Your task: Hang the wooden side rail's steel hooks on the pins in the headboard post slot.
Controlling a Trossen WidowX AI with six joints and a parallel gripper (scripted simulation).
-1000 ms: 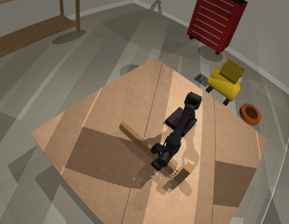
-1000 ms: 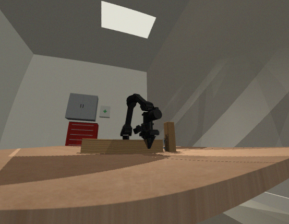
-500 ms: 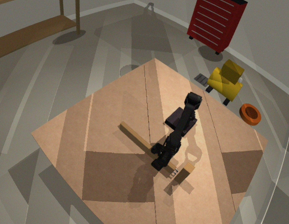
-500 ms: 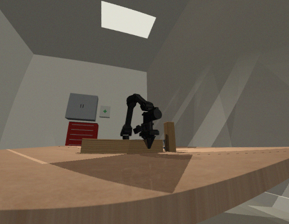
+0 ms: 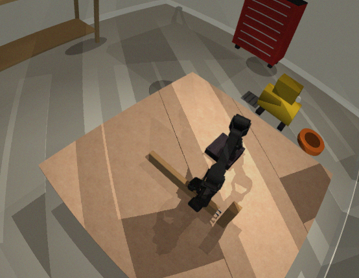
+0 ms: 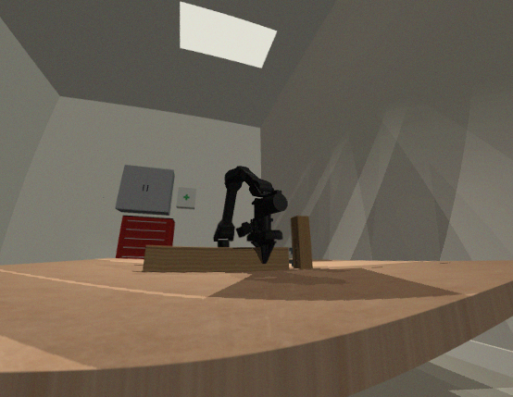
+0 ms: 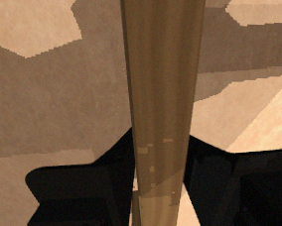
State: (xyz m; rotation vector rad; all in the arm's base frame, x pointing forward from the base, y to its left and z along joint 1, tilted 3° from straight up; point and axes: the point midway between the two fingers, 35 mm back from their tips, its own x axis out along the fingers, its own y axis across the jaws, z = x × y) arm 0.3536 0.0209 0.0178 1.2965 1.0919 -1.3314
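Right now the headboard post is 140 mm to the left of my gripper tip, 60 mm above it and 30 mm ahead of it.
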